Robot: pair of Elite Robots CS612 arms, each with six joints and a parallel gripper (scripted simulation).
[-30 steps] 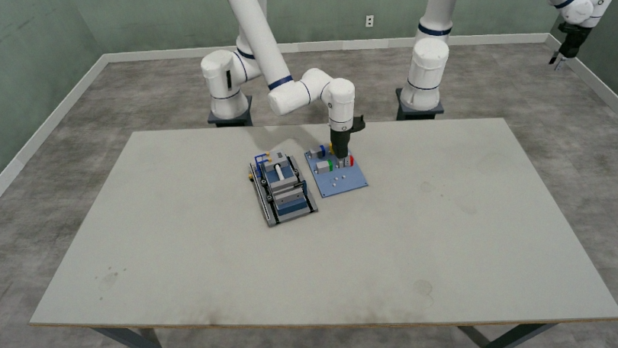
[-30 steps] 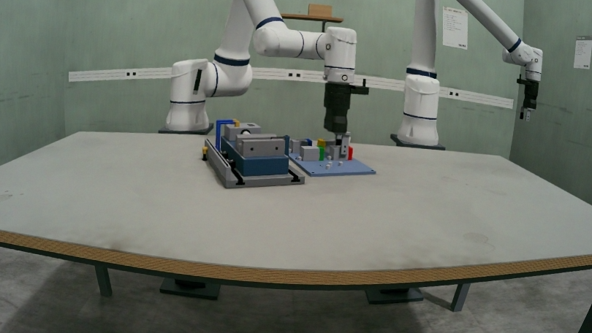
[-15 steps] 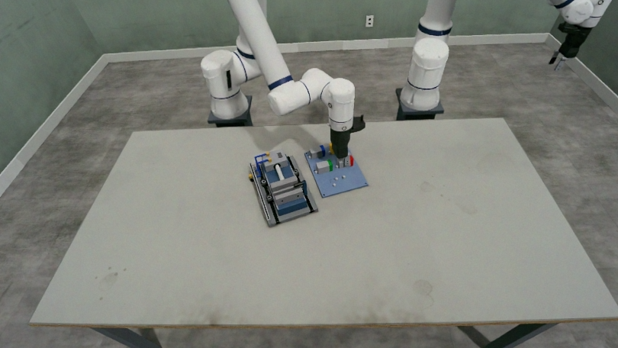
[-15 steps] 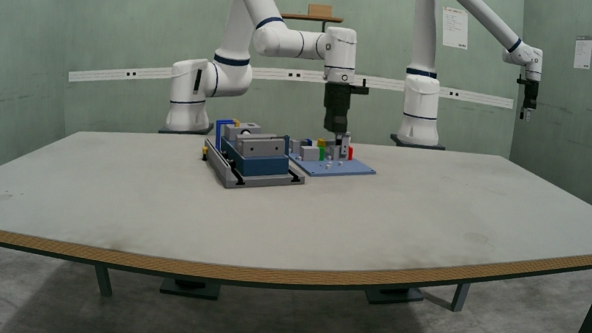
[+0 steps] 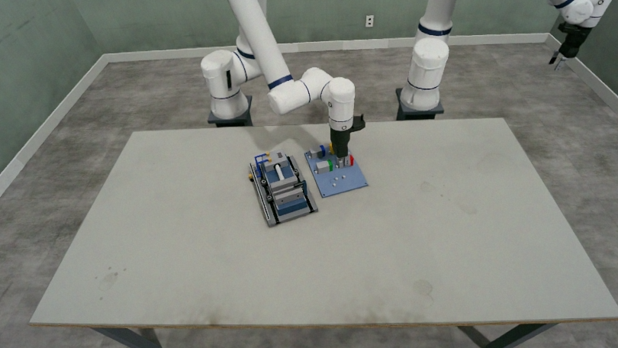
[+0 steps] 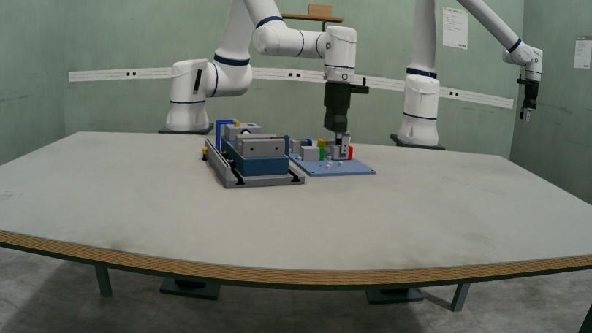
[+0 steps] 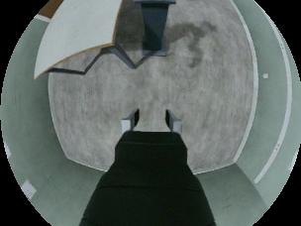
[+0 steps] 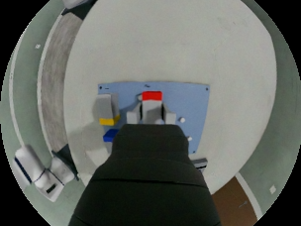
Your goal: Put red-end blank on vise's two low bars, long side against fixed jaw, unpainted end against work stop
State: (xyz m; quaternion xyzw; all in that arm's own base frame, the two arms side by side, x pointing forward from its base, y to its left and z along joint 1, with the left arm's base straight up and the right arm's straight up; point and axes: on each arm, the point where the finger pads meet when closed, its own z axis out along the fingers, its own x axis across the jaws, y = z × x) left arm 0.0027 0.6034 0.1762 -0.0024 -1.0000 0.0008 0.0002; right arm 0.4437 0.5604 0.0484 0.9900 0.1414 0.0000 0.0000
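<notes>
The blue plate is 2 cm ahead of my right hand, 4 cm to the right of it and 4 cm below it. Also, from my right hand: yellow-ended blank (9 cm behind, 3 cm to the right, 2 cm below); then green-ended blank (3 cm ahead, 9 cm to the right, 2 cm below); then red-ended blank (2 cm below).
</notes>
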